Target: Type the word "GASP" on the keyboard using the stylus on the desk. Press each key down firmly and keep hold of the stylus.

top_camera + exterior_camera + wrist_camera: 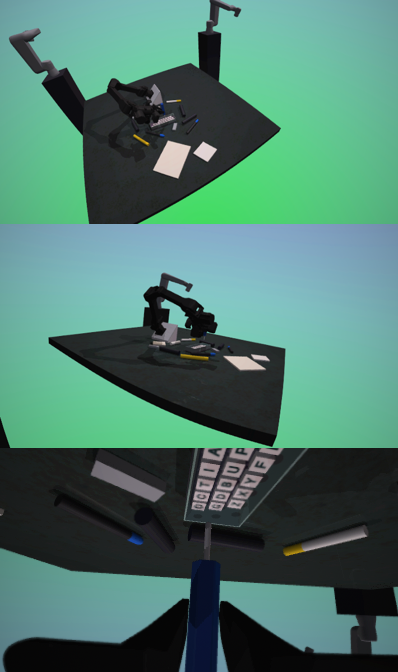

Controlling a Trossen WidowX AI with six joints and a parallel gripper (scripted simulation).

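The grey block lies 110 mm below my gripper tip, 70 mm ahead of it and 30 mm to the left of it. Also, from my gripper tip: blue stylus 10 mm below; then yellow marker 210 mm to the right, 110 mm below, 60 mm ahead; then white yellow-tipped pen 180 mm behind, 160 mm to the left, 110 mm below.
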